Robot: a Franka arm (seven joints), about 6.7 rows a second.
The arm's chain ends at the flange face. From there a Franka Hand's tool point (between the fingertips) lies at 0.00 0.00 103.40 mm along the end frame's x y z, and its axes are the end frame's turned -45 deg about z.
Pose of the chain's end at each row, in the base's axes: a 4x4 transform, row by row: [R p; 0 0 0 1], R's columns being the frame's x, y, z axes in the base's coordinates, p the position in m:
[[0.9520 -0.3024 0.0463 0.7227], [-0.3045 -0.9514 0.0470 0.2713], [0.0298 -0.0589 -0.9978 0.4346], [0 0 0 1]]
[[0.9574 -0.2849 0.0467 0.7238], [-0.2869 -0.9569 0.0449 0.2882], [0.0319 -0.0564 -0.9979 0.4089], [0 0 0 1]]
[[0.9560 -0.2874 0.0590 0.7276], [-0.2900 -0.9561 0.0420 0.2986], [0.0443 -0.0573 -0.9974 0.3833], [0 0 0 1]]
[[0.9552 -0.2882 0.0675 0.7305], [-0.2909 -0.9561 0.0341 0.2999], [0.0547 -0.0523 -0.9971 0.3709], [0 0 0 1]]
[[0.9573 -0.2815 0.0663 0.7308], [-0.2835 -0.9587 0.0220 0.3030], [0.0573 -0.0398 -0.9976 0.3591], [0 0 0 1]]
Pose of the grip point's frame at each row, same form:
[[0.8870 0.4593 0.0463 0.7275], [0.4574 -0.8881 0.0470 0.2762], [0.0627 -0.0206 -0.9978 0.3314], [0 0 0 1]]
[[0.8784 0.4755 0.0467 0.7286], [0.4738 -0.8795 0.0449 0.2928], [0.0624 -0.0173 -0.9979 0.3057], [0 0 0 1]]
[[0.8792 0.4728 0.0590 0.7337], [0.4710 -0.8811 0.0420 0.3029], [0.0718 -0.0092 -0.9974 0.2802], [0 0 0 1]]
[[0.8792 0.4716 0.0675 0.7375], [0.4704 -0.8818 0.0341 0.3034], [0.0757 0.0017 -0.9971 0.2678], [0 0 0 1]]
[[0.8760 0.4779 0.0663 0.7377], [0.4774 -0.8784 0.0220 0.3053], [0.0687 0.0124 -0.9976 0.2559], [0 0 0 1]]

